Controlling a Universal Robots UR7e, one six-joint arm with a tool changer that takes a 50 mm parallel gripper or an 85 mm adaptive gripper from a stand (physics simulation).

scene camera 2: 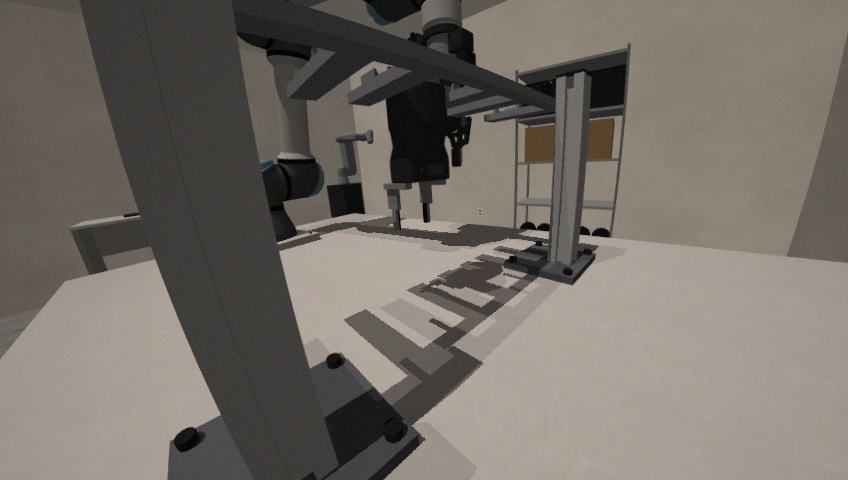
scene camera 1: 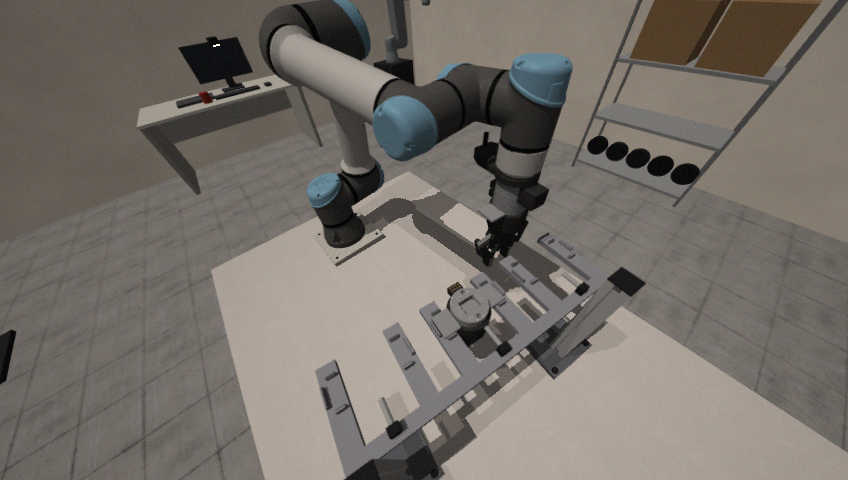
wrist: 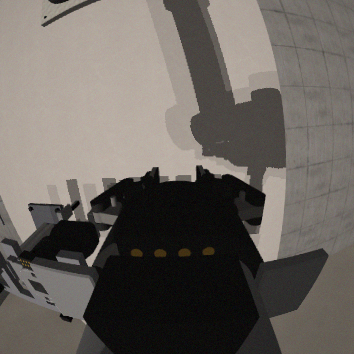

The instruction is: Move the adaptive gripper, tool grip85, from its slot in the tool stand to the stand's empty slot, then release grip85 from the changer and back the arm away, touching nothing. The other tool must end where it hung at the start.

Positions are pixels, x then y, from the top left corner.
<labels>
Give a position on a parallel gripper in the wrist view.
81, 236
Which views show the parallel gripper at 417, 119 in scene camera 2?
Scene camera 2, scene camera 1 and the wrist view: all of them.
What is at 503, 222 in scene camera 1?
An adaptive gripper grip85.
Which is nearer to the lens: the parallel gripper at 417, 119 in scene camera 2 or the adaptive gripper grip85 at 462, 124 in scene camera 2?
The parallel gripper.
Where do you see a parallel gripper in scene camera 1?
468, 311
</labels>
